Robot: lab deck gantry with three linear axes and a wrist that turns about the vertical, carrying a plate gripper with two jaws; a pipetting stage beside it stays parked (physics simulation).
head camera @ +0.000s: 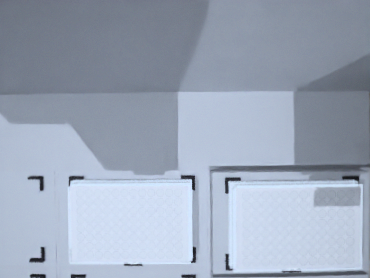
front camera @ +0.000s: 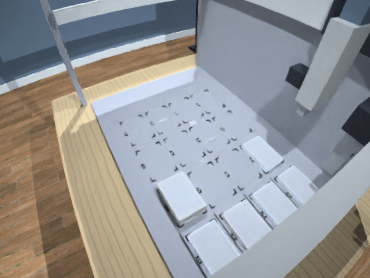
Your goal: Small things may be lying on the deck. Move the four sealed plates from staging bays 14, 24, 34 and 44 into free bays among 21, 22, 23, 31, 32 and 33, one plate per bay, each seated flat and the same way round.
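Frame: origin at the robot's base, x right, y down, z ahead, level; centimetres.
Seen in the pictures: gripper, fingertip midpoint: [front camera: 337, 160]; robot's base, origin of the base link: [front camera: 120, 123].
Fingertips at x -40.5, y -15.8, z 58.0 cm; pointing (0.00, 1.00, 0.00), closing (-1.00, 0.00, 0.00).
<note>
Offsets run from my fingertips to a thing's top centre. Level surfaces: height alone.
Four white sealed plates @(dz -2.4, dx +36.2, dy +12.9 cm) [front camera: 212, 247] @(dz -2.4, dx +25.5, dy +12.9 cm) [front camera: 246, 223] @(dz -2.4, dx +14.8, dy +12.9 cm) [front camera: 273, 203] @(dz -2.4, dx +4.1, dy +12.9 cm) [front camera: 296, 184] lie flat in the row of framed staging bays at the front right. The farthest one also shows at right in the head view [head camera: 295, 227], inside its raised frame, with a small shadow on its top. The gripper's jaws do not show in either view. I see no plate in the corner-marked bays in the middle of the deck @(dy +15.8 cm) [front camera: 192, 150].
A white plate @(dz -18.8, dx +4.1, dy +14.4 cm) [front camera: 262, 152] [head camera: 131, 222] sits beside the far staging bay. A thicker white block @(dz -18.8, dx +36.2, dy +11.6 cm) [front camera: 181, 196] sits near the front left edge. Small pale pieces @(dz -43.5, dx +16.4, dy +15.7 cm) [front camera: 193, 123] @(dz -32.8, dx +14.1, dy +15.0 cm) [front camera: 214, 139] @(dz -50.6, dx +26.7, dy +15.0 cm) [front camera: 162, 120] lie among the marks. A pale column [front camera: 330, 65] hangs upper right.
</note>
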